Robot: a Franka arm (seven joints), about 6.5 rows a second.
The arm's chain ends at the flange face. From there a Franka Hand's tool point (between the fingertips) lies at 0.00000 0.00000 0.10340 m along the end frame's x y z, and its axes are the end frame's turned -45 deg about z.
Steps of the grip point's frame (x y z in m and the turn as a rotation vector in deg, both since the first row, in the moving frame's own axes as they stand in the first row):
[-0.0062, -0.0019, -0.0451, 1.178, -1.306, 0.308]
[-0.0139, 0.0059, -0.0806, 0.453, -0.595, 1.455]
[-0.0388, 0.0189, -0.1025, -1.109, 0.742, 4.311]
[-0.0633, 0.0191, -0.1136, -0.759, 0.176, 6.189]
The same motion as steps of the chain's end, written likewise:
[-0.0026, 0.0029, -0.0451, -0.091, -1.756, 0.308]
[-0.0043, 0.0138, -0.0806, -0.100, -0.741, 1.455]
[-0.0164, 0.0402, -0.1025, -0.260, 1.309, 4.311]
[-0.0324, 0.0575, -0.1136, -0.412, 0.661, 6.189]

